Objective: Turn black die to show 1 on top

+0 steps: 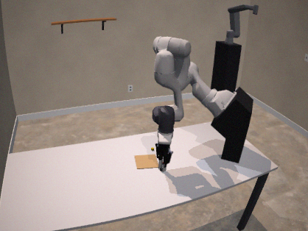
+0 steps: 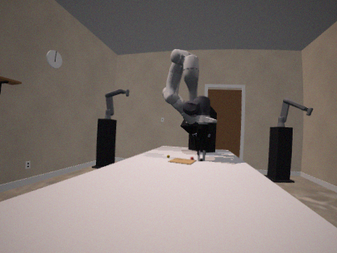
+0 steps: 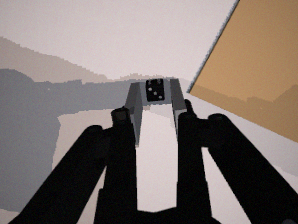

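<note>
My hand is 10 mm short of the black die and 30 mm above it. From my hand the other things lie so: yellow die: 50 mm behind, 220 mm to the right, 30 mm below; then tan mat: 50 mm ahead, 120 mm to the right, 40 mm below; then red die: 30 mm behind, 60 mm to the right, 30 mm below.
</note>
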